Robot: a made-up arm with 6 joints.
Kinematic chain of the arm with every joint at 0, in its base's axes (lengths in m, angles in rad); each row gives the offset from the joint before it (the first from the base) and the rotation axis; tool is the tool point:
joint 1: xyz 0 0 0.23 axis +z
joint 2: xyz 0 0 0 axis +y
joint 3: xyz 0 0 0.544 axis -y
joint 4: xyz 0 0 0 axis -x
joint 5: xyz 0.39 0 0 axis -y
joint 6: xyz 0 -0.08 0 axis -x
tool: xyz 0 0 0
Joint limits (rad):
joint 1: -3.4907..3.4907
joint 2: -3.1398..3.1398
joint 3: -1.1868..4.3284
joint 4: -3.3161..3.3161
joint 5: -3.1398..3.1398
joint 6: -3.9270..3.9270
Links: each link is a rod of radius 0.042 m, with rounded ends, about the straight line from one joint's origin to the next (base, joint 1, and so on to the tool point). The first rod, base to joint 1, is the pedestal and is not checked.
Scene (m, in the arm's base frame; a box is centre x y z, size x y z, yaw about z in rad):
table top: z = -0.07
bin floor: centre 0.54 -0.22 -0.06 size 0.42 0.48 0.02 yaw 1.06
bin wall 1: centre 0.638 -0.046 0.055 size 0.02 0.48 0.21 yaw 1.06
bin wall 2: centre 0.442 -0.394 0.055 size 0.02 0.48 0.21 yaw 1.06
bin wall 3: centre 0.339 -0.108 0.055 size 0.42 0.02 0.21 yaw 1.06
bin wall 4: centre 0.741 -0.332 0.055 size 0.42 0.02 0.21 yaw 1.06
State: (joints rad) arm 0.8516 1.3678 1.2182 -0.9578 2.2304 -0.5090
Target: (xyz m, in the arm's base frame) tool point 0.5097 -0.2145 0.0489
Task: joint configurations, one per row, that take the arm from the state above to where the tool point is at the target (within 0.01 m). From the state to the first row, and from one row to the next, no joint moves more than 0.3 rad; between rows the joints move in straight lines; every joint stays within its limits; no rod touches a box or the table.
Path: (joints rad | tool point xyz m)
1: 0.6179 1.2353 0.9402 -0.9612 2.2304 -0.5090 | 0.7338 0.4654 0.2329
2: 0.3841 1.1027 0.6623 -0.9646 2.2304 -0.5090 | 0.7683 0.2614 0.2497
3: 0.1504 0.9702 0.3843 -0.9679 2.2304 -0.5090 | 0.7358 0.0656 0.2669
4: -0.0833 0.8377 0.1064 -0.9713 2.2304 -0.5090 | 0.6444 -0.0991 0.2844
5: -0.3170 0.7051 -0.1716 -0.9747 2.2304 -0.5090 | 0.5097 -0.2145 0.3022
6: -0.3168 0.9385 -0.1382 -0.9729 2.2304 -0.5090 | 0.5234 -0.2190 0.1768
7: -0.3166 1.1719 -0.1048 -0.9712 2.2304 -0.5090 | 0.5097 -0.2145 0.0489

